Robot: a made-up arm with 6 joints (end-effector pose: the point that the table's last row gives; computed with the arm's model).
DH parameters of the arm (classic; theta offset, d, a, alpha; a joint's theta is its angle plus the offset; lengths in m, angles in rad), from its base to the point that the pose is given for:
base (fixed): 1.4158 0 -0.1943 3.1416
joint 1: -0.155 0 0.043 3.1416
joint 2: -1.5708 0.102 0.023 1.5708
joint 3: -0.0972 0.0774 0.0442 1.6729
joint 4: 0 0.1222 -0.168 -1.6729
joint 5: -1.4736 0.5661 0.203 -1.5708
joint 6: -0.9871 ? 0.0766 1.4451
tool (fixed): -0.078 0.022 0 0
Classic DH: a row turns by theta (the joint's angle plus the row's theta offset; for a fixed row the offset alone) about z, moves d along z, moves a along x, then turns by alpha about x.
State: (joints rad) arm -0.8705 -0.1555 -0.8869 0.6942 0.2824 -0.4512
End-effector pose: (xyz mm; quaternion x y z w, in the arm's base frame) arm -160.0 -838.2 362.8 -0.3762 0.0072 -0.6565 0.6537
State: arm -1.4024 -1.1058 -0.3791 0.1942 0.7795 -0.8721
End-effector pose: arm -132.2 -900.6 -70.8 -0.0139 -0.2246 -0.6943 0.6836
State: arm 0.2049 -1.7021 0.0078 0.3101 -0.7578 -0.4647
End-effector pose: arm -401.8 494.9 -59.1 -0.1616 -0.4061 0.8321 0.3415
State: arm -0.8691 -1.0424 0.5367 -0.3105 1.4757 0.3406
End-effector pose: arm 216.5 -862.0 55.7 0.6512 -0.3118 -0.0566 0.6896
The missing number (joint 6, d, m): -0.0878
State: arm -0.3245 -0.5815 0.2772 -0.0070 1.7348 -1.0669
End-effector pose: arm -124.5 -842.1 -52.6 0.4178 -0.6760 -0.5852 0.1615
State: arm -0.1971 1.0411 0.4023 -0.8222 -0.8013 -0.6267
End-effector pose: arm 790.4 -62.3 -11.1 -0.2187 -0.2072 0.1481 0.9420
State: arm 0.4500 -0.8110 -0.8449 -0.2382 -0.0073 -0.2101
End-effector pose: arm -804.5 -124.1 -78.3 0.1300 0.5006 -0.8444 0.1396
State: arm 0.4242 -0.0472 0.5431 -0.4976 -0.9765 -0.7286
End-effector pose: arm -254.3 -921.0 -38.1 -0.3193 0.0610 -0.7141 0.6199
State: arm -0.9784 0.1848 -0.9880 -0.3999 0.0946 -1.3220
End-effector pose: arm 515.0 -618.6 -94.9 -0.4076 -0.1657 0.0669 0.8955
